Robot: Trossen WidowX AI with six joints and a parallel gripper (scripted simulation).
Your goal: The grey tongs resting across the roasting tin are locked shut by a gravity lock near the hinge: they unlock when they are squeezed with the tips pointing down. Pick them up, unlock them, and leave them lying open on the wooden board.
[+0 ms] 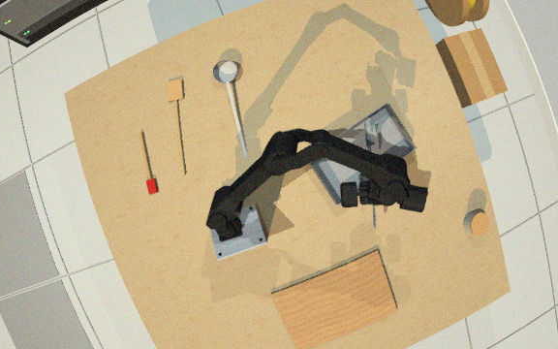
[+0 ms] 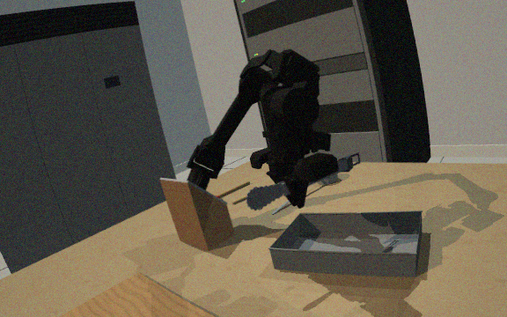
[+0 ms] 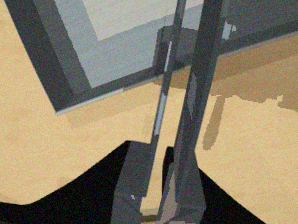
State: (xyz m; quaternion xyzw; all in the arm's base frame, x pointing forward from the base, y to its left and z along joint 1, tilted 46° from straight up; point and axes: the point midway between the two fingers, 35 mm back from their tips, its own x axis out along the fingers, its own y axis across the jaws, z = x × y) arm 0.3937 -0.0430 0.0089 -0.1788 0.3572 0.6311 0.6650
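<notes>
My gripper tip is 33 cm to the left of the wooden board, 18 cm past it and 15 cm above it. Round my gripper tip: cork-lidded jar 37 cm ahead, 25 cm to the right, 12 cm below; grey roasting tin 13 cm below, 10 cm to the left, 4 cm ahead; red-tipped stick 60 cm behind, 27 cm to the left, 15 cm below.
</notes>
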